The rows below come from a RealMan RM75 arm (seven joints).
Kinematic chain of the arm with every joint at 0, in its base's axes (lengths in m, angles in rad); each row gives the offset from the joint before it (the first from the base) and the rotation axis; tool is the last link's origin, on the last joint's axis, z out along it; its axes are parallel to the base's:
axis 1: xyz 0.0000 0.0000 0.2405 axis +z
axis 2: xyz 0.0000 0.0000 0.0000 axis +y
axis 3: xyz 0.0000 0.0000 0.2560 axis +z
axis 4: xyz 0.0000 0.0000 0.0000 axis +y
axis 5: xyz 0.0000 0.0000 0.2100 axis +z
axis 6: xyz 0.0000 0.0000 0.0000 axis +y
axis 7: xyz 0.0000 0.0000 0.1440 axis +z
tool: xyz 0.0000 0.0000 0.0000
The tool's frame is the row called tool.
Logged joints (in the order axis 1, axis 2, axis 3, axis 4, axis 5, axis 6, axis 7), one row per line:
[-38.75 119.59 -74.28 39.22 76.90 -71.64 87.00]
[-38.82 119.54 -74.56 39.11 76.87 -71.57 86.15]
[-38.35 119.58 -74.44 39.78 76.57 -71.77 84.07]
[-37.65 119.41 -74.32 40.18 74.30 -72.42 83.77]
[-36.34 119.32 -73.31 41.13 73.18 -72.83 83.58]
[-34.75 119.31 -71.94 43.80 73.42 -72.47 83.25]
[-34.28 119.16 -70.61 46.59 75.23 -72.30 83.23]
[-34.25 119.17 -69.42 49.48 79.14 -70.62 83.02]
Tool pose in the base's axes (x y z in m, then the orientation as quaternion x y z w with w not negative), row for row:
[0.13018 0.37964 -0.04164 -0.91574 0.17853 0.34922 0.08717]
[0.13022 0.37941 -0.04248 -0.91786 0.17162 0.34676 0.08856]
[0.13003 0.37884 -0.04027 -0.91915 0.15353 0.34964 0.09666]
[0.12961 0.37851 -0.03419 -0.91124 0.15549 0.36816 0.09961]
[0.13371 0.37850 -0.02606 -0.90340 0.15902 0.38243 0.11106]
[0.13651 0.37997 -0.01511 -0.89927 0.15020 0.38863 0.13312]
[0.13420 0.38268 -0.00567 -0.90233 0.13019 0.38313 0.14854]
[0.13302 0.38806 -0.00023 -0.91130 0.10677 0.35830 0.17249]
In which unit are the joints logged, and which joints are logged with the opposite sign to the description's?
The joints are logged in degrees. Opposite sign: axis 1, axis 4, axis 5.
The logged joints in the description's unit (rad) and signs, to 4 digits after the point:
[0.6763 2.0872 -1.2964 -0.6845 -1.3422 -1.2504 1.5184]
[0.6775 2.0864 -1.3013 -0.6826 -1.3416 -1.2491 1.5036]
[0.6693 2.0871 -1.2992 -0.6943 -1.3364 -1.2526 1.4673]
[0.6571 2.0841 -1.2971 -0.7013 -1.2968 -1.2640 1.4621]
[0.6343 2.0825 -1.2795 -0.7179 -1.2772 -1.2711 1.4587]
[0.6065 2.0824 -1.2556 -0.7645 -1.2814 -1.2648 1.4530]
[0.5983 2.0797 -1.2324 -0.8131 -1.3130 -1.2619 1.4526]
[0.5978 2.0799 -1.2116 -0.8636 -1.3813 -1.2326 1.4490]

